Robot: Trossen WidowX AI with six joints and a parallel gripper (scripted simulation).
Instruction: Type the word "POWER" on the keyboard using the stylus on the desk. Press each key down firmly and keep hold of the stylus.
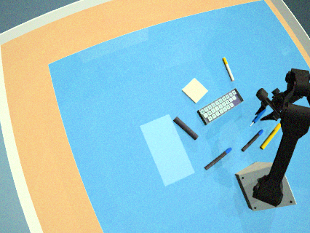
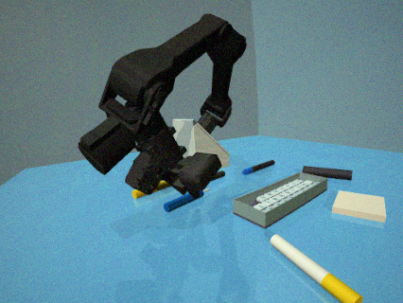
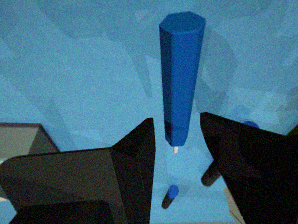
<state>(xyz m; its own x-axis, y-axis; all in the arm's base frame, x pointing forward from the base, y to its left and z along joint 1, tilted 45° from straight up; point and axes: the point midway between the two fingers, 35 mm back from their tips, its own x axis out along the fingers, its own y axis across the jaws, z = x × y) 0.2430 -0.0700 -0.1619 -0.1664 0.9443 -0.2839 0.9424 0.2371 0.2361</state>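
My gripper tip is now 90 mm short of the dark rod and 330 mm to the right of it. The rest, counted from my gripper tip: yellow marker: 270 mm ahead, 20 mm to the left; then blue stylus: 10 mm behind, 20 mm to the left; then stylus tip: 20 mm behind, 50 mm to the left.
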